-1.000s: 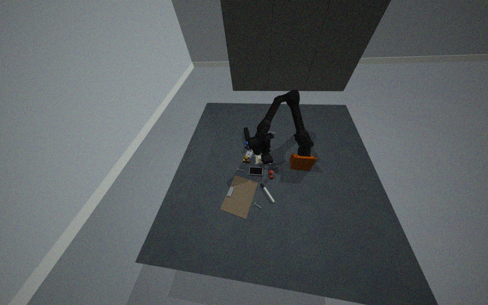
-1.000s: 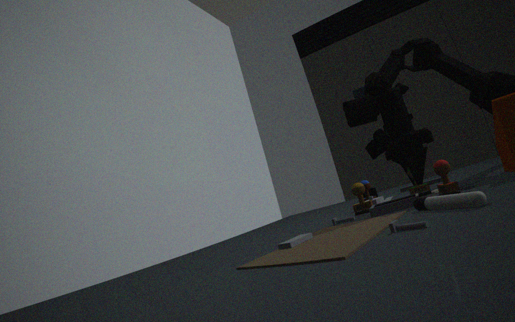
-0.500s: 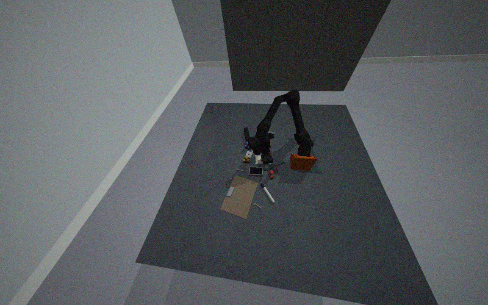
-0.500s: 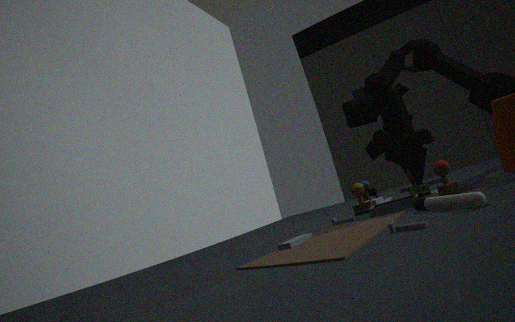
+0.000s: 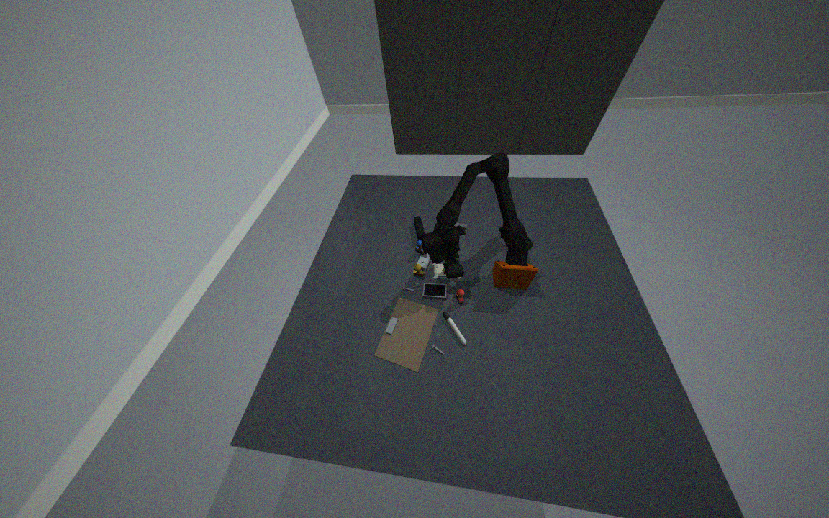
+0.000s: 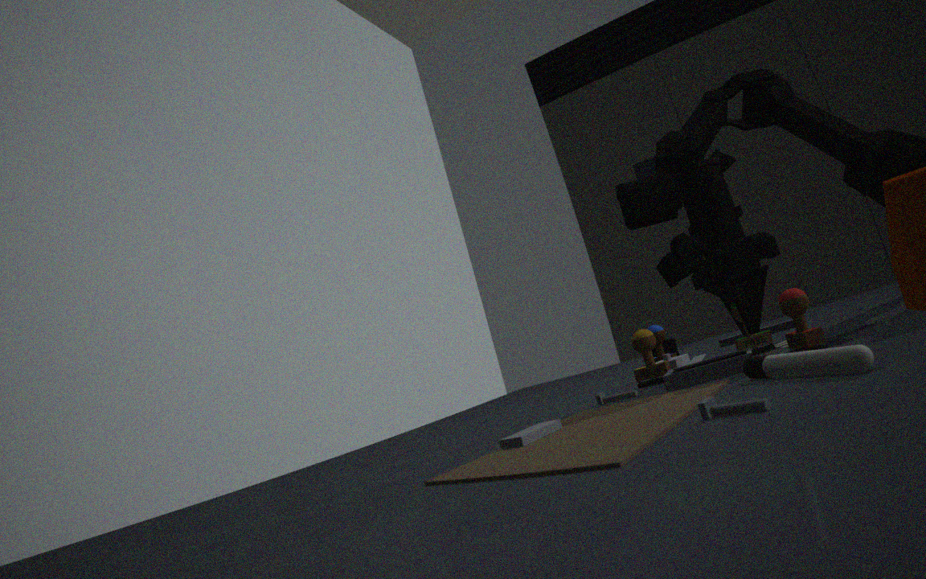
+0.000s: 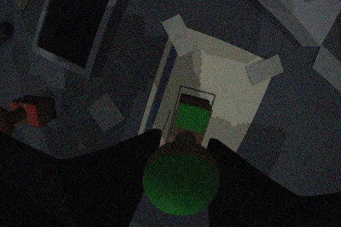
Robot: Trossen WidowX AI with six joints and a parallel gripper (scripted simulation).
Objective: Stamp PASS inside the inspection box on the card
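The green-knobbed PASS stamp is right at my gripper tip. The rest, counted from my gripper tip: yellow-knobbed stamp: 12 cm ahead, 2 cm to the left, 1 cm below; white card: 1 cm ahead, 1 cm to the right, 3 cm below; black ink pad: 5 cm ahead, 10 cm to the left, 2 cm below.
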